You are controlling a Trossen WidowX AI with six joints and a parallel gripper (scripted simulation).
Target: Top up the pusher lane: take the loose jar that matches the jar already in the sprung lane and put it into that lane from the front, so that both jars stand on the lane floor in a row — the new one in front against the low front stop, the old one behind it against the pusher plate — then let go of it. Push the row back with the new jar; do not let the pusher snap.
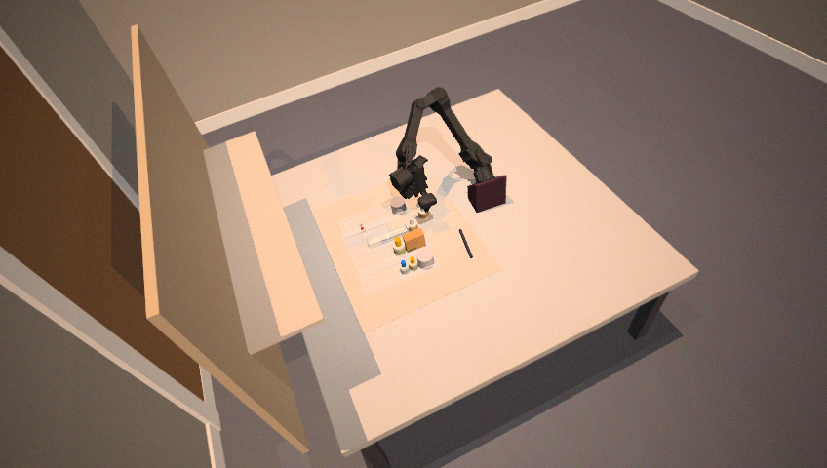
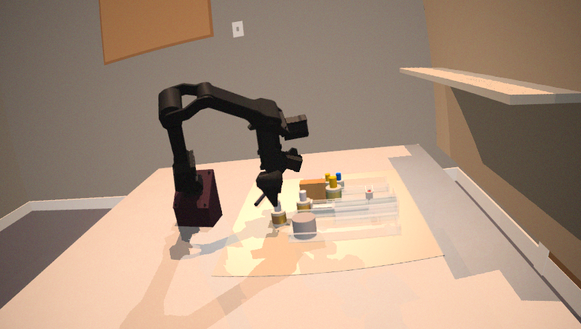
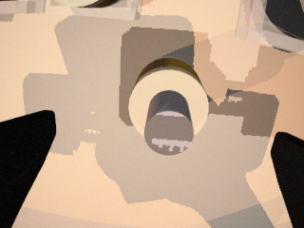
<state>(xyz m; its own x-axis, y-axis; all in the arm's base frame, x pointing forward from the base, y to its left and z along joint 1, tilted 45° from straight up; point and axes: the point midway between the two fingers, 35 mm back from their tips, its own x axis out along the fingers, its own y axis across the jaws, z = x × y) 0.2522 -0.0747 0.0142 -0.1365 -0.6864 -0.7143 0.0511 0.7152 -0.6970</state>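
My gripper tip is now 120 mm to the right of the orange box, 100 mm short of it and 40 mm above it. The rest, counted from my gripper tip: black pen 210 mm to the left, 70 mm below, 70 mm behind; then clear lane 210 mm ahead, 60 mm below.
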